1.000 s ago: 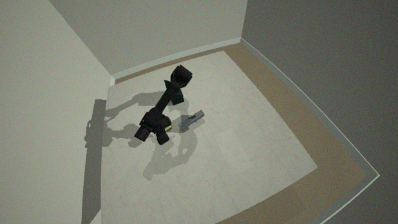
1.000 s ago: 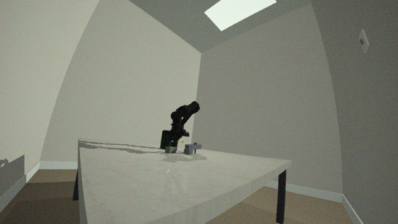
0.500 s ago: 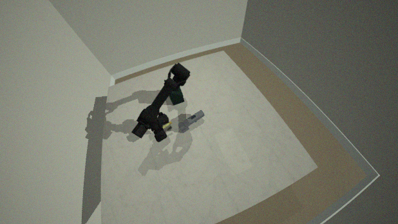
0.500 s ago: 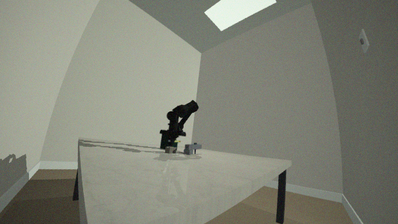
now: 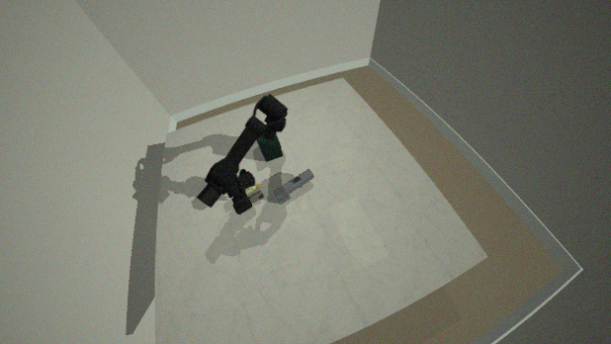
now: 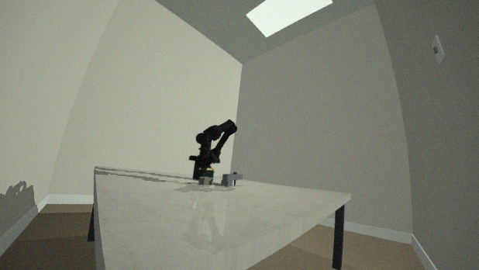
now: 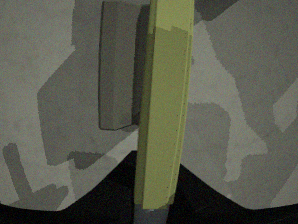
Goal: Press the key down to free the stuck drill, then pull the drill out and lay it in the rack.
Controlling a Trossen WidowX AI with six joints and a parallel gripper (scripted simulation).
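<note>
Now: the drill 40 mm to the left of my gripper tip, 30 mm above it and 10 mm behind it. From my gripper tip the other things lie so: grey rack: 40 mm to the left, 30 mm below, 20 mm behind; dark key: 250 mm to the left, 20 mm ahead.
</note>
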